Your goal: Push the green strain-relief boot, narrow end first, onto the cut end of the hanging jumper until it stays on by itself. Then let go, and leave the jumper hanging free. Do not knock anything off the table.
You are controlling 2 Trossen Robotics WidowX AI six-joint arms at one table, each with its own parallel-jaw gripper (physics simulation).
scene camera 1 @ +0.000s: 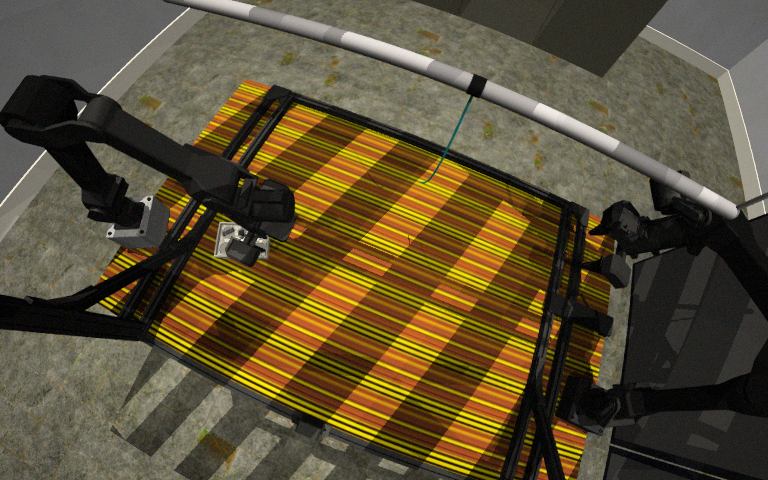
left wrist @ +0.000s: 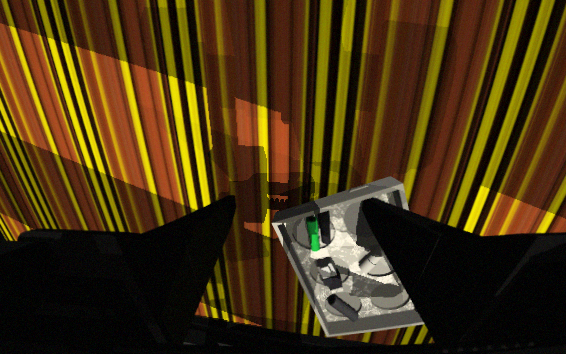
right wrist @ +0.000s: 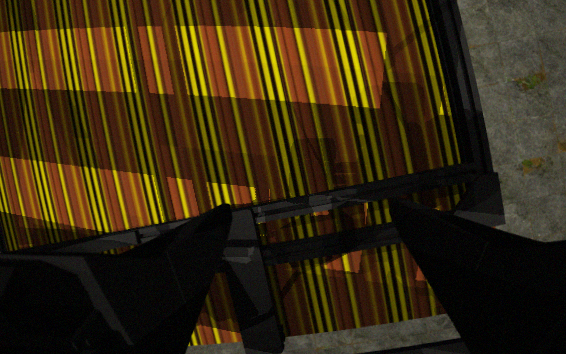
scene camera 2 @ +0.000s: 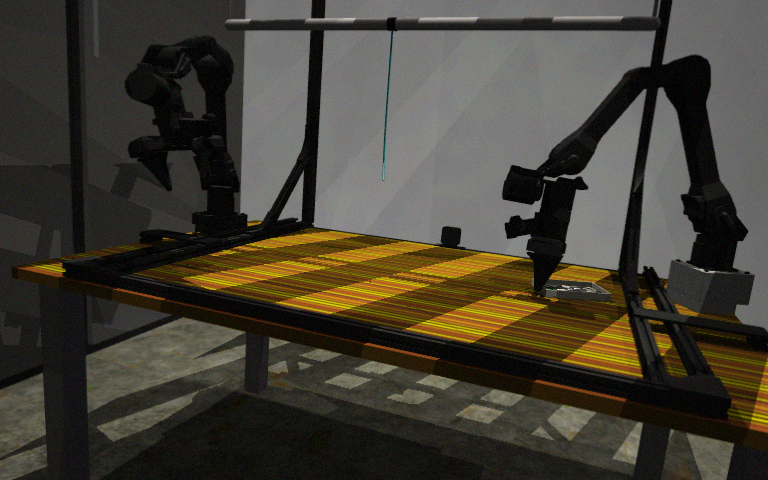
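Pixels of known places: left gripper, between the fingertips: [left wrist: 299, 202] [scene camera 2: 538, 289]; right gripper, between the fingertips: [scene camera 1: 585, 249] [right wrist: 309, 208] [scene camera 2: 189, 188]; left arm's base, origin of its link: [scene camera 1: 129, 216] [scene camera 2: 711, 267]; right arm's base, origin of its link: [scene camera 1: 592, 406] [scene camera 2: 220, 213].
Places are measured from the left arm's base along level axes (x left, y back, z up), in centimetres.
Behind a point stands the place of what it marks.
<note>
The green boot [left wrist: 313, 232] {x -2.8, y -30.0, z -6.7 cm} lies in the white tray [left wrist: 370, 326] {x -3.7, y -19.5, z -6.5 cm} [scene camera 1: 216, 244] {x -5.4, y -19.3, z -6.3 cm} [scene camera 2: 578, 296] {x -0.1, y -25.7, z -7.1 cm}, in a round hollow at its upper left corner in the left wrist view, beside a black piece. Its lower part there looks narrower and brighter. My left gripper [left wrist: 299, 202] {x -2.8, y -32.5, z -6.8 cm} is open, pointing down low over the tray's edge; one fingertip overlaps the tray in view, the other is left of it. The boot is between the finger lines but nearer the camera's lower side. The teal jumper [scene camera 1: 457, 133] {x -5.4, y -64.4, z 31.3 cm} [scene camera 2: 386, 107] {x -5.0, y -64.4, z 25.0 cm} hangs free, its cut end low. My right gripper [right wrist: 309, 208] {x -14.9, y -101.2, z 6.9 cm} [scene camera 1: 589, 249] {x -14.9, y -101.2, z 6.9 cm} is open and empty.
The jumper hangs from a black clip [scene camera 1: 476, 85] {x -6.1, y -63.9, z 40.0 cm} [scene camera 2: 391, 23] {x -4.3, y -64.7, z 39.2 cm} on a long pole [scene camera 1: 390, 52] {x -1.6, y -55.3, z 40.0 cm} [scene camera 2: 470, 23] {x 1.8, y -52.2, z 39.1 cm}. The tray also holds a dark cylinder [left wrist: 343, 307] {x -2.3, y -22.1, z -6.7 cm} and a black and white part [left wrist: 328, 272] {x -2.5, y -26.4, z -6.5 cm}. Black frame rails [scene camera 2: 362, 328] {x 25.1, y -68.2, z -5.9 cm} edge the striped table.
</note>
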